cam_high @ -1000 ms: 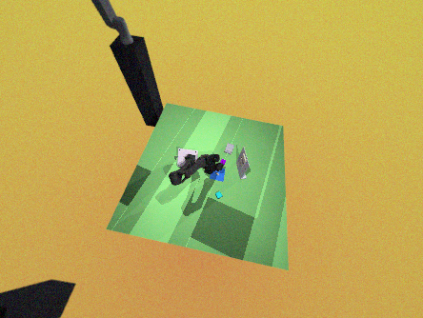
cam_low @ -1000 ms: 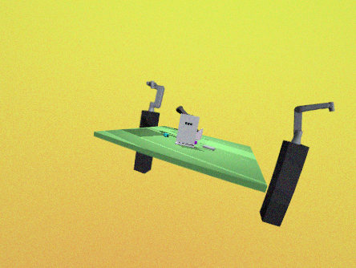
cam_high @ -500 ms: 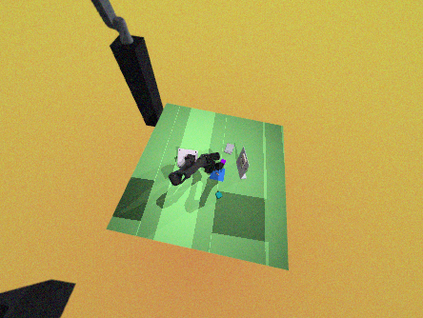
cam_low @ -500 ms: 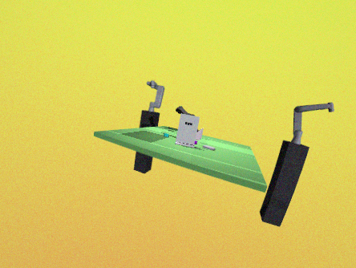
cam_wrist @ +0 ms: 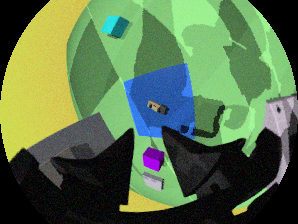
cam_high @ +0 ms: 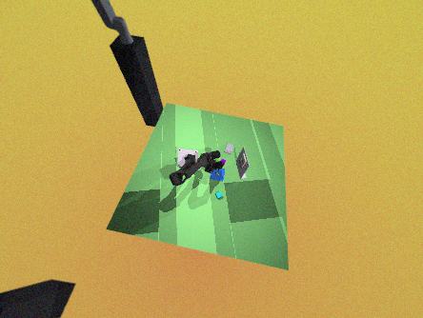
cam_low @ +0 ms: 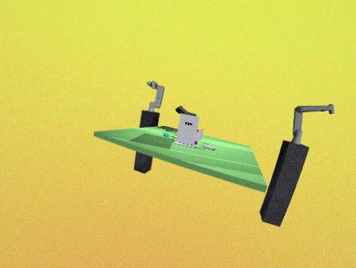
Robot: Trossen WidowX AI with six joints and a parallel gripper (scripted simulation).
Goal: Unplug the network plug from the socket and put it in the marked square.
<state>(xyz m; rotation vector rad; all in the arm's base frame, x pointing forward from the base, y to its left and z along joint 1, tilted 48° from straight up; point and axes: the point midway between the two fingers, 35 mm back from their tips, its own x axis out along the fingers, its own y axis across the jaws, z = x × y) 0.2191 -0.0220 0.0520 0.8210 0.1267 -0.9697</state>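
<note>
The purple cube lies 11 cm to the left of my gripper tip, 4 cm below it and 4 cm ahead of it. The rest, counted from my gripper tip: grey upright panel (20 cm ahead, 6 cm to the left, 6 cm above); grey square patch (26 cm to the left, 9 cm ahead, 5 cm below); cyan cube (20 cm to the right, 4 cm below, 4 cm ahead).
</note>
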